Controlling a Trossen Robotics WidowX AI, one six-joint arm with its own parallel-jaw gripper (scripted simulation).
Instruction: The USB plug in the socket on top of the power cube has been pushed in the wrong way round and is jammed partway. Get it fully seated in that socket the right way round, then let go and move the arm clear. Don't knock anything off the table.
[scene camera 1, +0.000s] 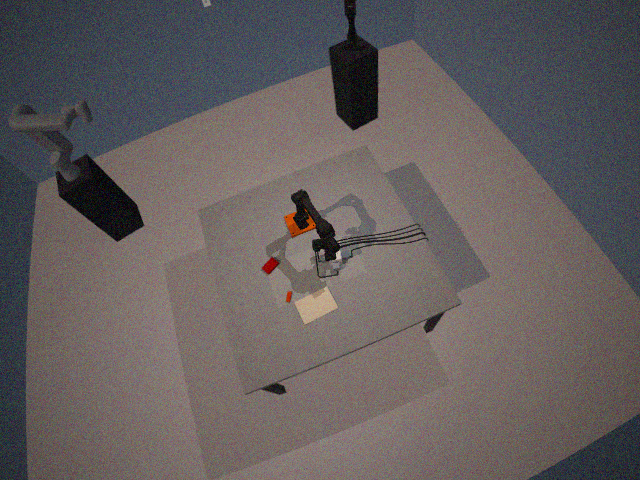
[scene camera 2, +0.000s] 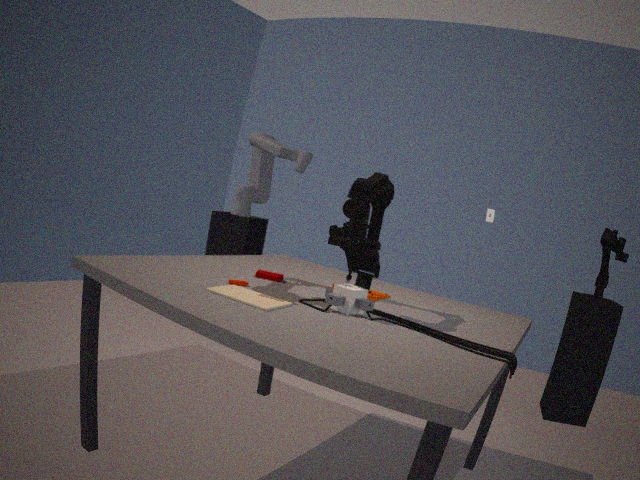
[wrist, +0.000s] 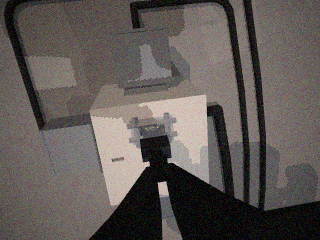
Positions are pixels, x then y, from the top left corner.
Scene:
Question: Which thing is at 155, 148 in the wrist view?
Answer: A black USB plug.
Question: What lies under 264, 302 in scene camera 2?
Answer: A cream pad.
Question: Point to the gripper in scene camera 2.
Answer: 351, 271

